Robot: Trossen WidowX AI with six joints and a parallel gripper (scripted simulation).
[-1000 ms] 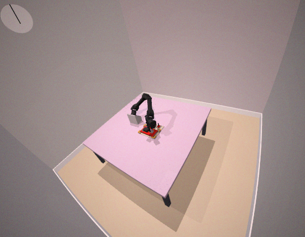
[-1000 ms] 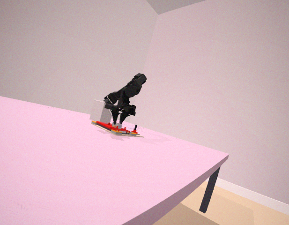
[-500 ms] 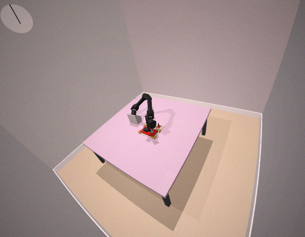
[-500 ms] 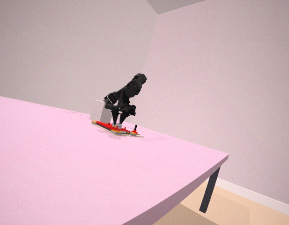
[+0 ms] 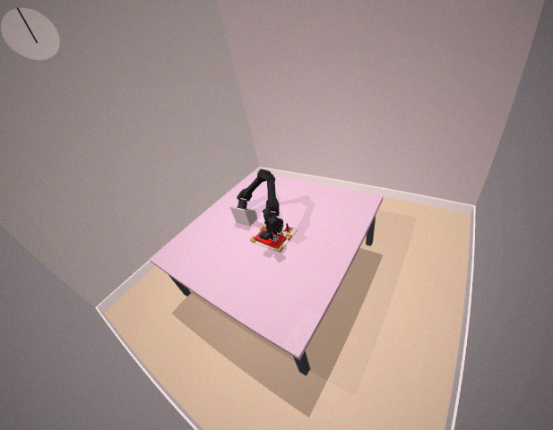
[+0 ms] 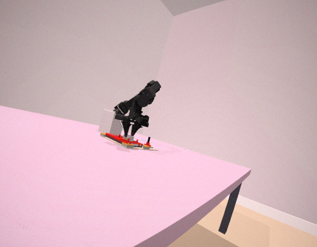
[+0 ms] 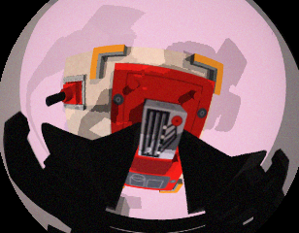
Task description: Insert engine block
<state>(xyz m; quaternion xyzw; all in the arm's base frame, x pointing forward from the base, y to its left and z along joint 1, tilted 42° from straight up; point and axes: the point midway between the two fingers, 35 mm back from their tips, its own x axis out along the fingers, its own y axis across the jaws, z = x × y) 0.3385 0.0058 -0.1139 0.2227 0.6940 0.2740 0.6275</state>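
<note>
The engine block is 1 cm below my gripper tip.
</note>
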